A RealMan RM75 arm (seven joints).
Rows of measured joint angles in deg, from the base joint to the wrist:
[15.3, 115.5, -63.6, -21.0, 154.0, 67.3, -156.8]
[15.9, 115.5, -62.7, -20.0, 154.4, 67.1, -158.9]
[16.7, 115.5, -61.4, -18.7, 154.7, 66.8, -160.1]
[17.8, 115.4, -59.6, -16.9, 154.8, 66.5, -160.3]
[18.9, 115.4, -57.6, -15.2, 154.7, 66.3, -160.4]
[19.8, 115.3, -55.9, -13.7, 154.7, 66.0, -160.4]
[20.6, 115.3, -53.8, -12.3, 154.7, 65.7, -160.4]
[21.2, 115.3, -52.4, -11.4, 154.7, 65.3, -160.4]
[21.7, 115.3, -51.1, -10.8, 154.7, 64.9, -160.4]
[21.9, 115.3, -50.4, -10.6, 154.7, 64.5, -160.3]
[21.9, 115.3, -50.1, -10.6, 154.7, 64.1, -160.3]
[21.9, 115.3, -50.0, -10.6, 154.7, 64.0, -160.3]
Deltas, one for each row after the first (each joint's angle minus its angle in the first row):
[0.6, 0.0, 0.9, 1.0, 0.4, -0.2, -2.1]
[1.4, 0.0, 2.2, 2.3, 0.7, -0.5, -3.3]
[2.5, -0.1, 4.0, 4.1, 0.8, -0.8, -3.5]
[3.6, -0.1, 6.0, 5.8, 0.7, -1.0, -3.6]
[4.5, -0.2, 7.7, 7.3, 0.7, -1.3, -3.6]
[5.3, -0.2, 9.8, 8.7, 0.7, -1.6, -3.6]
[5.9, -0.2, 11.2, 9.6, 0.7, -2.0, -3.6]
[6.4, -0.2, 12.5, 10.2, 0.7, -2.4, -3.6]
[6.6, -0.2, 13.2, 10.4, 0.7, -2.8, -3.5]
[6.6, -0.2, 13.5, 10.4, 0.7, -3.2, -3.5]
[6.6, -0.2, 13.6, 10.4, 0.7, -3.3, -3.5]

